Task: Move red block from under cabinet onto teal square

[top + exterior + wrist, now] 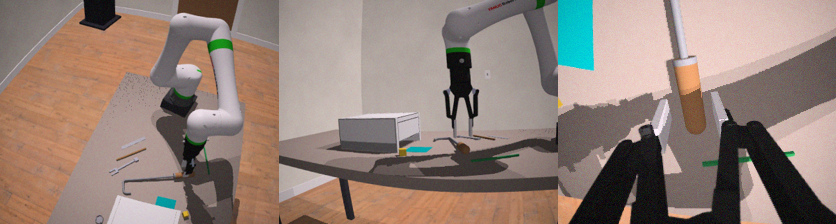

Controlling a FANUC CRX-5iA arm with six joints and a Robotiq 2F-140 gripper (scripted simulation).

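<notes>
The long-handled tool is 10 cm ahead of my hand, 9 cm to the right of it and 8 cm below it. From my hand the other things lie so: teal square: 20 cm ahead, 1 cm to the right, 9 cm below; then yellow block: 20 cm ahead, 10 cm to the left, 8 cm below; then thin green stick: 15 cm behind, 8 cm to the left, 9 cm below.
</notes>
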